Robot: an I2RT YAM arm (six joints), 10 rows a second.
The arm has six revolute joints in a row. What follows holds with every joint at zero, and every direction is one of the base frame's. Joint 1 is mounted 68 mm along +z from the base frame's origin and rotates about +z. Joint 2 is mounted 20 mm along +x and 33.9 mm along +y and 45.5 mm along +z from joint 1 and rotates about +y. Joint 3 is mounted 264 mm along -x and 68.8 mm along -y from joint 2 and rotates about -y. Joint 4 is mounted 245 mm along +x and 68.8 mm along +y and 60 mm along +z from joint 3 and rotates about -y. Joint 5 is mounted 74 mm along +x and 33.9 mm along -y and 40.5 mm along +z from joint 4 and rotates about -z. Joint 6 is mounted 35.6 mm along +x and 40.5 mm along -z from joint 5 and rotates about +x. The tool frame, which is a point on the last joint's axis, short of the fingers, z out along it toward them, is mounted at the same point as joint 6; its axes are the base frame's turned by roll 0, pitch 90 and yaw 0 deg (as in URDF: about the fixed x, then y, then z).
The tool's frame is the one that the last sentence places.
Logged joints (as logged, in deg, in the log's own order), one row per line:
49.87, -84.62, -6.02, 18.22, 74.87, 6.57
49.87, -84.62, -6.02, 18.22, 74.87, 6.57
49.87, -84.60, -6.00, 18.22, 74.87, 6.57
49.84, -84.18, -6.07, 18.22, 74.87, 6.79
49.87, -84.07, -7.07, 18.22, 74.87, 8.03
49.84, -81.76, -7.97, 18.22, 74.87, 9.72
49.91, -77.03, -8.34, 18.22, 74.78, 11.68
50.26, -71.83, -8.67, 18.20, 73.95, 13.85
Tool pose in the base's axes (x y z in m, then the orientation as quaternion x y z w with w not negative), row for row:
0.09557, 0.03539, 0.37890, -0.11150, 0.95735, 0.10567, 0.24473
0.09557, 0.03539, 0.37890, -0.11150, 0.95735, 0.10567, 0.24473
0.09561, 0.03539, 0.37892, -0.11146, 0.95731, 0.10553, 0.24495
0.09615, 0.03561, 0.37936, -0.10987, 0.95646, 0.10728, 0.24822
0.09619, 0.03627, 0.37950, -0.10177, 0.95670, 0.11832, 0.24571
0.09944, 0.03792, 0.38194, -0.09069, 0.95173, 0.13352, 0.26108
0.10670, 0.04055, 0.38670, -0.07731, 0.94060, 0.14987, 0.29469
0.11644, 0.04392, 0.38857, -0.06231, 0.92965, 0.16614, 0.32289
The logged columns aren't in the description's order. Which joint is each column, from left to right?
Columns, left to right: joint 2, joint 4, joint 5, joint 1, joint 3, joint 6.
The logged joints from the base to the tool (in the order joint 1, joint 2, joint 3, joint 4, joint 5, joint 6), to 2 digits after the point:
18.22, 49.87, 74.87, -84.62, -6.02, 6.57
18.22, 49.87, 74.87, -84.62, -6.02, 6.57
18.22, 49.87, 74.87, -84.60, -6.00, 6.57
18.22, 49.84, 74.87, -84.18, -6.07, 6.79
18.22, 49.87, 74.87, -84.07, -7.07, 8.03
18.22, 49.84, 74.87, -81.76, -7.97, 9.72
18.22, 49.91, 74.78, -77.03, -8.34, 11.68
18.20, 50.26, 73.95, -71.83, -8.67, 13.85

